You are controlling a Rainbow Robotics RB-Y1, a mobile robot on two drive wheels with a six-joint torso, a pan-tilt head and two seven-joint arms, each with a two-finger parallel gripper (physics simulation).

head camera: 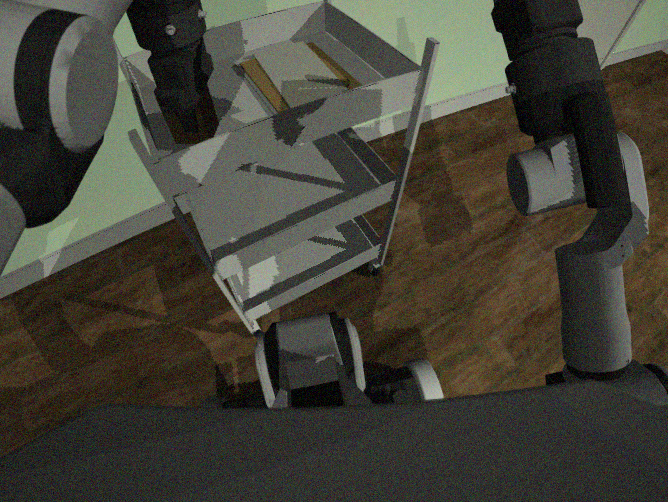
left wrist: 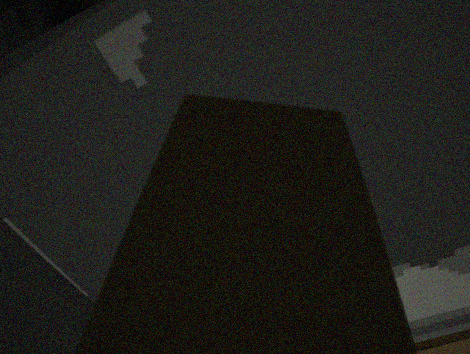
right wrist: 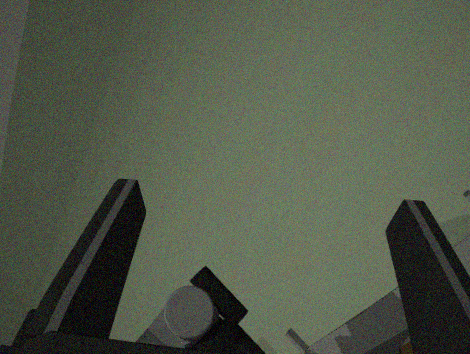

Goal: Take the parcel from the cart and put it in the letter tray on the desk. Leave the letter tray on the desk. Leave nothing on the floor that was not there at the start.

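Frame: origin at the robot's base, x right, y back, z down, level; centimetres.
Seen in the pictures: left gripper, fingertip midpoint: (head camera: 197, 119) (left wrist: 246, 255); right gripper, fingertip midpoint: (right wrist: 267, 206).
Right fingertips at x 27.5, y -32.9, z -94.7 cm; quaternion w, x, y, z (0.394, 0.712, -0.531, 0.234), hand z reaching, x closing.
A point is followed by its place in that frame.
The parcel (head camera: 195, 127) (left wrist: 250, 225) {x -14.7, y -41.7, z -72.0 cm} is a brown box, very dark in shade, at the left end of the cart's top tray. My left gripper (head camera: 186, 103) reaches down from above and is shut on the parcel; its fingertips are hard to make out in the dark, and the parcel fills the middle of the left wrist view. The cart (head camera: 415, 110) {x 25.8, y -41.7, z -64.8 cm} (right wrist: 367, 320) {x -10.3, y -64.3, z -71.3 cm} is grey with three levels and raised walls on top. My right gripper (right wrist: 267, 206) {x 27.5, y -32.9, z -94.7 cm} is open and empty, pointing towards the green wall. The desk and letter tray cannot be made out.
An object with two wooden side strips (head camera: 264, 84) {x 0.1, y -51.0, z -67.3 cm} and a pale middle lies in the cart's top tray, to the right of the parcel. The cart's corner post (head camera: 426, 67) {x 25.9, y -41.4, z -73.6 cm} rises above the tray wall. A green wall (head camera: 464, 48) {x 83.6, y -119.9, z -34.7 cm} stands behind, above a wooden floor (head camera: 475, 280) {x 59.3, y -32.4, z -0.1 cm}.
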